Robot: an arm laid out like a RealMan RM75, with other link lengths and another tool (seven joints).
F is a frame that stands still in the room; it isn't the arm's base.
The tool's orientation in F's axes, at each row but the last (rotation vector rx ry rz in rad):
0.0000, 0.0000, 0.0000
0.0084, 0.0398, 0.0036
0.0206, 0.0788, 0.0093
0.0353, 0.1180, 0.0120
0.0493, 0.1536, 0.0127
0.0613, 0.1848, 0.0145
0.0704, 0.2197, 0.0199
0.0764, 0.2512, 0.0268
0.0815, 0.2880, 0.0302
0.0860, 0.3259, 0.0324
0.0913, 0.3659, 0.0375
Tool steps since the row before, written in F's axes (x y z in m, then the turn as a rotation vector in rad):
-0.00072, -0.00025, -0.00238, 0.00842, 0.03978, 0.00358
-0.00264, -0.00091, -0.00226, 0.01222, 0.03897, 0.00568
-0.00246, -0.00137, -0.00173, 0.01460, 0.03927, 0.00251
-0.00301, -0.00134, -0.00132, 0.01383, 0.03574, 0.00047
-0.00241, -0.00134, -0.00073, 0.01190, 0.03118, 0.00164
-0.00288, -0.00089, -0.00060, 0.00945, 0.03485, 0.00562
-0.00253, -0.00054, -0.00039, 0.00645, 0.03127, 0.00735
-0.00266, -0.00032, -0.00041, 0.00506, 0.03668, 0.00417
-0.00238, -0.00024, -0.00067, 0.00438, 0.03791, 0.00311
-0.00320, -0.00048, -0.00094, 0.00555, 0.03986, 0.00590
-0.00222, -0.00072, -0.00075, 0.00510, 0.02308, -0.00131
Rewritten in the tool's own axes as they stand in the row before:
-0.00072, -0.00025, -0.00238, 0.00842, 0.03978, 0.00358
-0.00255, -0.00092, -0.00236, 0.01213, 0.03897, 0.00584
-0.00233, -0.00139, -0.00189, 0.01475, 0.03919, 0.00286
-0.00285, -0.00136, -0.00162, 0.01418, 0.03560, 0.00086
-0.00229, -0.00135, -0.00103, 0.01202, 0.03112, 0.00194
-0.00274, -0.00090, -0.00107, 0.00896, 0.03505, 0.00518
-0.00240, -0.00054, -0.00090, 0.00556, 0.03164, 0.00645
-0.00249, -0.00031, -0.00104, 0.00519, 0.03680, 0.00264
-0.00210, -0.00025, -0.00130, 0.00489, 0.03795, 0.00134
-0.00275, -0.00050, -0.00188, 0.00520, 0.04012, 0.00420
-0.00184, -0.00074, -0.00143, 0.00645, 0.02274, -0.00129

